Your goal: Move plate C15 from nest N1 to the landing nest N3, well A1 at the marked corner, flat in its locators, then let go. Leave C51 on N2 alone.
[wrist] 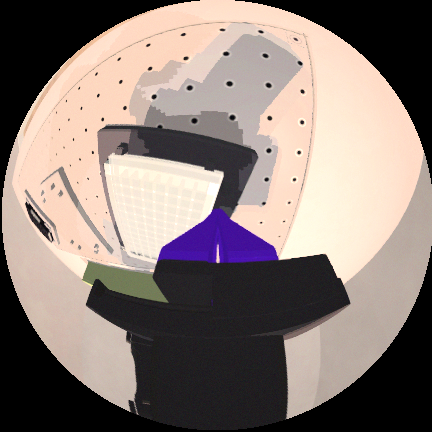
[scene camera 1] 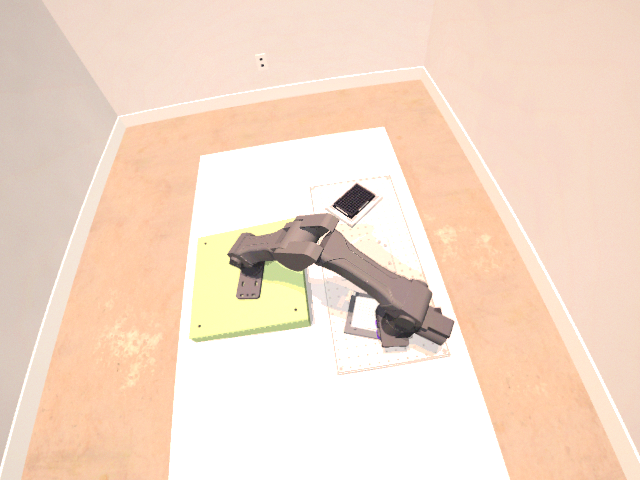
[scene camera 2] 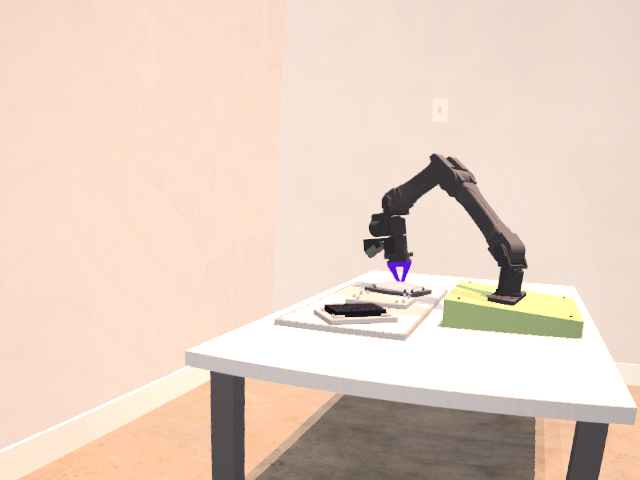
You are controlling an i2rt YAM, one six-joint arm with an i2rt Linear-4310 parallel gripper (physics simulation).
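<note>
A white well plate (scene camera 1: 364,312) (scene camera 2: 395,285) (wrist: 160,200) lies in a dark grey nest (scene camera 1: 356,330) (scene camera 2: 413,293) (wrist: 200,147) and looks flat. A black well plate (scene camera 1: 355,200) (scene camera 2: 355,309) (wrist: 39,221) lies in a white nest (scene camera 1: 350,220) (scene camera 2: 356,319) at the opposite end of the board. A pale nest (scene camera 2: 382,301) (wrist: 70,215) between them holds no plate. I cannot read the plate or nest names or the A1 mark. My gripper (scene camera 2: 400,280) (wrist: 217,214) is shut and empty, its purple tips a little above the white plate's end of the dark nest. The arm hides part of that nest in scene camera 1.
The nests stand on a perforated board (scene camera 1: 356,361) (scene camera 2: 398,334) (wrist: 285,100) on the white table (scene camera 1: 258,413) (scene camera 2: 439,366). The arm's base stands on a green block (scene camera 1: 222,310) (scene camera 2: 511,322) beside the board. The forearm reaches across the board.
</note>
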